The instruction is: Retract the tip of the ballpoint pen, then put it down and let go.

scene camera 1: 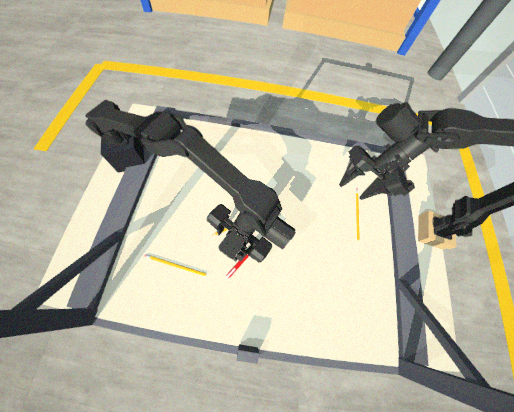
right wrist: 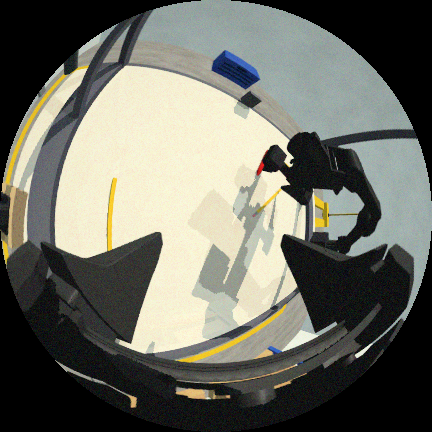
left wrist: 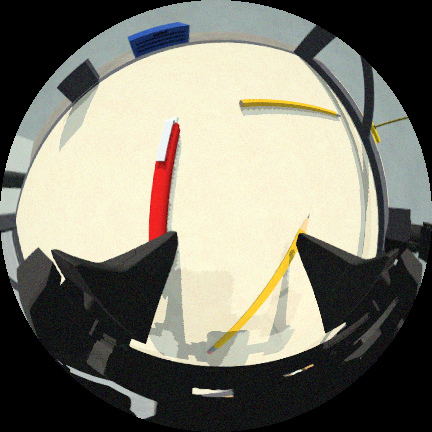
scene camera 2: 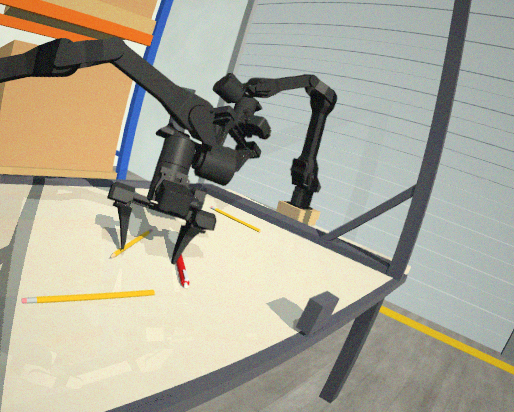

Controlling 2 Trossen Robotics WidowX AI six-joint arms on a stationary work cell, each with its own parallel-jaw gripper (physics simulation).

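Frame: origin at the left arm's base, x ahead, y left, z up, level; metres.
Where they show: left gripper, fingertip midpoint: (right wrist: 271,177) (left wrist: 240,238) (scene camera 2: 147,256); right gripper, fingertip midpoint: (scene camera 1: 350,192) (right wrist: 224,240); left arm's base at its link origin: (scene camera 1: 117,138) (right wrist: 326,244); right arm's base at its link origin: (scene camera 1: 442,228) (scene camera 2: 299,206).
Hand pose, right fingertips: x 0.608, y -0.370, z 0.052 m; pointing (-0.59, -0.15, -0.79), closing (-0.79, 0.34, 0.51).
Note:
Things, the pixels of their top centre, and the offset from my right fingertips. Level surfaces: height alone.
- red ballpoint pen at its top centre: (left wrist: 154,207) (scene camera 2: 182,261) (scene camera 1: 241,260) (right wrist: 265,160) dx -0.316, dy -0.075, dz -0.143 m
- pale table at its surface level: dz -0.159 m
- yellow pencil at its top centre: (left wrist: 258,306) (scene camera 2: 132,240) dx -0.297, dy +0.039, dz -0.150 m
The red ballpoint pen (scene camera 1: 237,266) (scene camera 2: 182,272) (left wrist: 160,200) (right wrist: 262,163) lies on the pale table (scene camera 1: 320,310) (scene camera 2: 240,320). Its white clip and small end button point away from my left gripper in the left wrist view. Its other end is hidden behind a left gripper finger, so I cannot see whether the tip is out. My left gripper (scene camera 2: 148,256) (left wrist: 240,238) is wide open, low over the table, with one finger beside or above the pen's hidden end. Nothing is held in it. My right gripper (scene camera 1: 351,192) (right wrist: 224,240) is open and empty, raised at the right.
A yellow pencil (scene camera 2: 131,243) (left wrist: 260,305) lies under the left gripper, one fingertip near its pointed end. Another pencil (scene camera 1: 177,265) (scene camera 2: 90,297) (left wrist: 290,105) lies left of the pen in scene camera 1. A third (scene camera 1: 358,215) (scene camera 2: 235,219) (right wrist: 111,215) lies near the right gripper.

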